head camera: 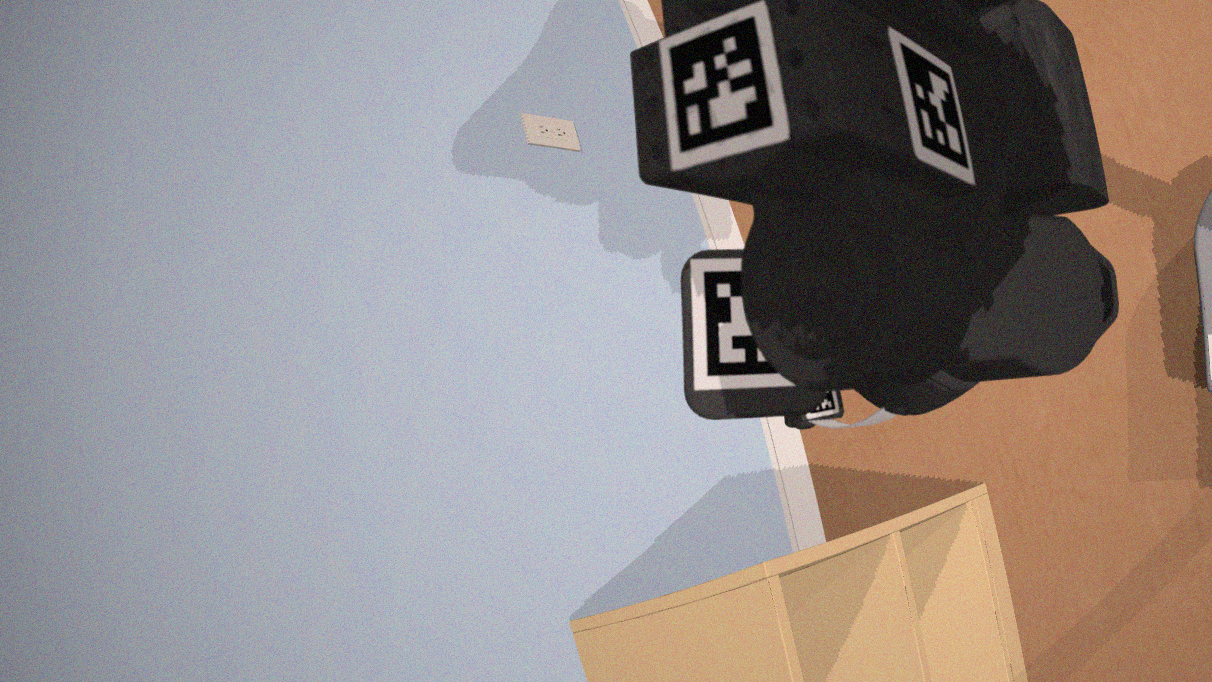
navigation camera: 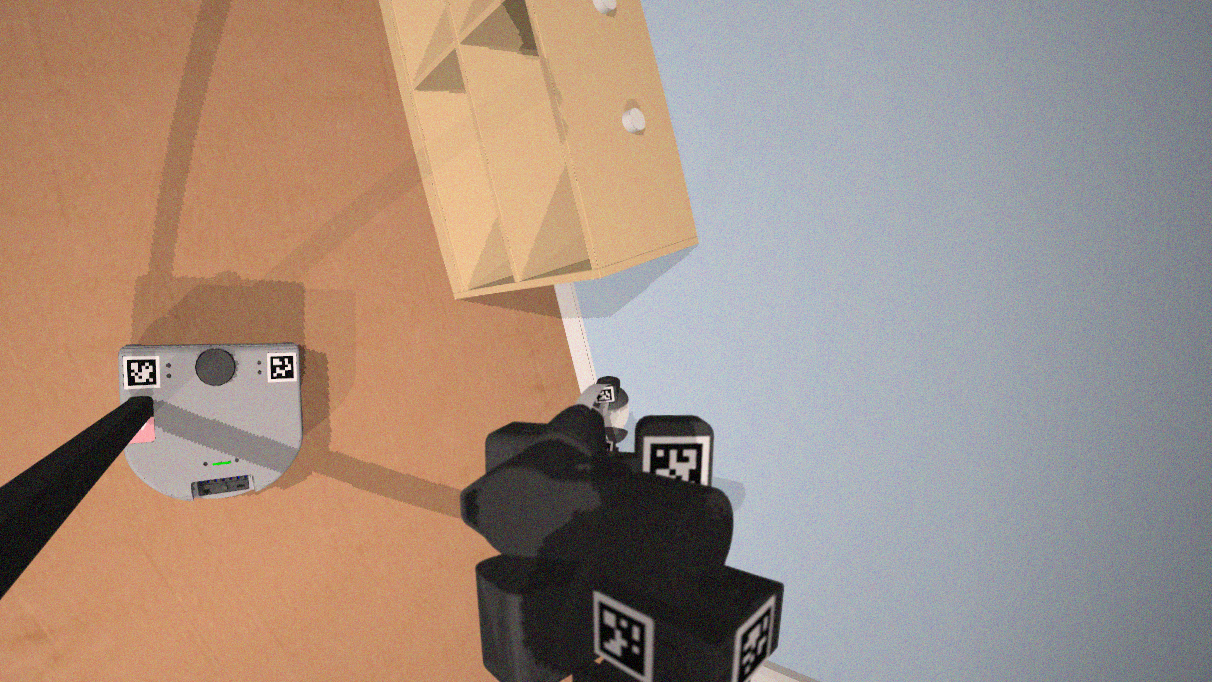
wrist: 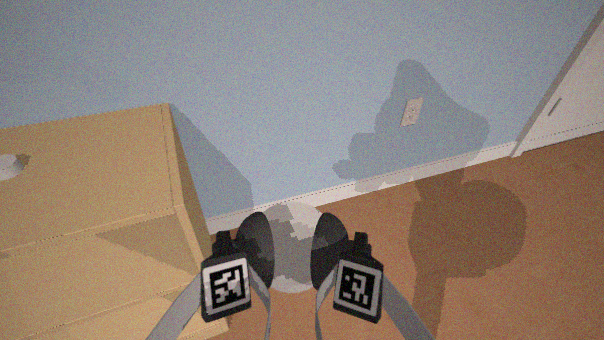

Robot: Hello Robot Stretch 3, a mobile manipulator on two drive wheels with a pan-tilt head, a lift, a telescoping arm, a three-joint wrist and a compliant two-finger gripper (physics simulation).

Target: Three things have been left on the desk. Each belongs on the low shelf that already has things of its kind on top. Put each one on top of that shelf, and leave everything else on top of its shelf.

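Places are measured from the robot's base along level axes (x ahead, y right, z down), in centimetres.
Pixels of known places: gripper, fingertip midpoint: point(navigation camera: 611, 412); robot's base, link origin: point(navigation camera: 215, 365).
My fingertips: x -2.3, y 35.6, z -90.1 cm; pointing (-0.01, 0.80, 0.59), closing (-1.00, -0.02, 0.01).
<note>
Ahead of a thing's pixels: the offset from my fingertips to its middle. "*": to the spot under its first point. Level surfaces: height alone.
My gripper point(navigation camera: 611, 417) point(wrist: 292, 237) is shut on a white round thing point(navigation camera: 621, 405) point(wrist: 293, 235), which shows between the dark fingertips in the wrist view. In the head view the arm and wrist mostly hide the gripper. A low light-wood shelf @(dz +29.1 cm) point(head camera: 678, 648) point(navigation camera: 631, 190) point(wrist: 100, 165) stands against the wall. It is to the left of the gripper in the wrist view and beyond it in the navigation view. On its top stand a white round thing @(dz +27.9, dx +54.9, dy +36.5 cm) point(navigation camera: 633, 120) and another white one @(* dz +26.9, dx +79.3, dy +26.8 cm) point(navigation camera: 604, 5); one white thing point(wrist: 9, 166) shows at the wrist view's left edge. The desk does not show.
A blue wall point(head camera: 296, 339) point(navigation camera: 974, 296) point(wrist: 250, 60) with a white outlet @(dz +50.1, dx -46.4, dy +89.3 cm) point(head camera: 550, 132) point(wrist: 412, 111) runs beside the arm. A white door point(wrist: 575, 95) is at the wrist view's right. My grey base point(navigation camera: 228, 415) stands on the brown floor @(dz +90.1 cm) point(navigation camera: 296, 593), apart from the shelf.
</note>
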